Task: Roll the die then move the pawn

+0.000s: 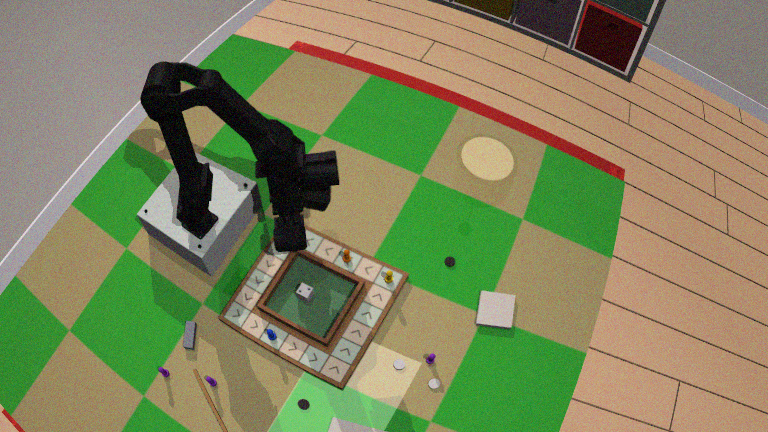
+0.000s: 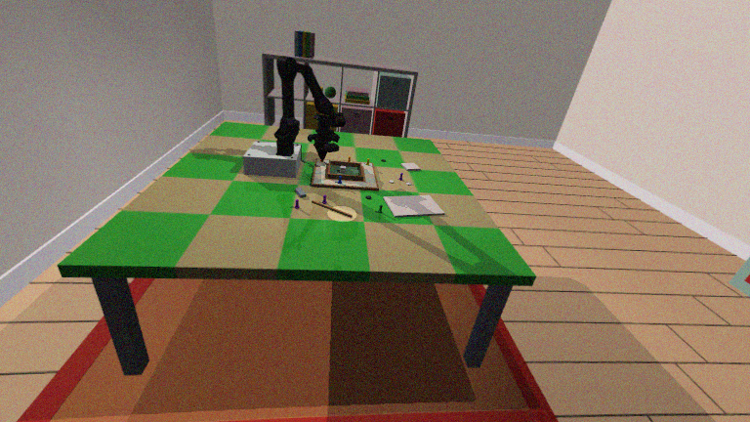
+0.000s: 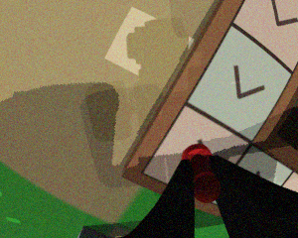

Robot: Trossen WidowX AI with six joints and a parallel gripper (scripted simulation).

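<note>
Now: the white die 110 mm to the right of my gripper tip, 110 mm ahead of it and 10 mm above it. The rest, counted from my gripper tip: orange pawn 130 mm ahead, 10 mm to the left, 10 mm above; green tray 120 mm ahead, 110 mm to the right, 10 mm below; red pawn 10 mm above.
</note>
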